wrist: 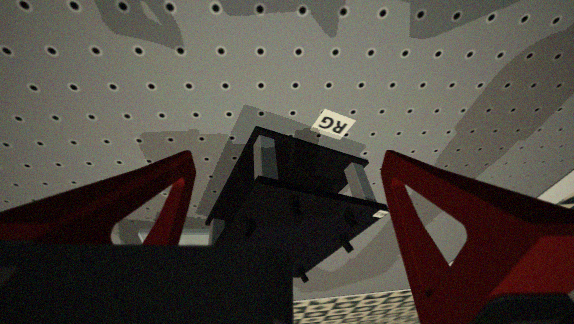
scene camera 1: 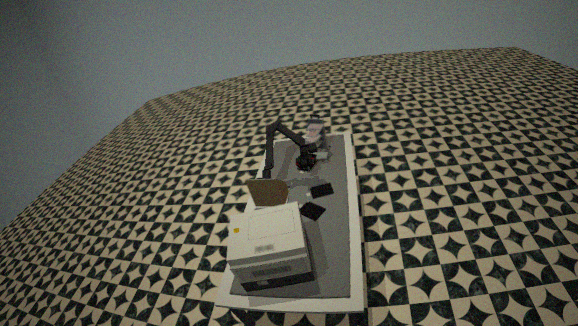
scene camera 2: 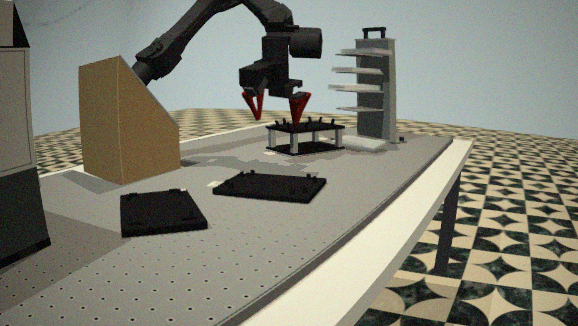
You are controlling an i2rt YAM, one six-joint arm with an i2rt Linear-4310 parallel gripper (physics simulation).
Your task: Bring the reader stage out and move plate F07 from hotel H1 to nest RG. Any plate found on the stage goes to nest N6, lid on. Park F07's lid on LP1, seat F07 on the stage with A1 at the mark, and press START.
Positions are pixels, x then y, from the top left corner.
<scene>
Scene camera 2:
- gripper: 276, 123
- flat black nest: 171, 211
</scene>
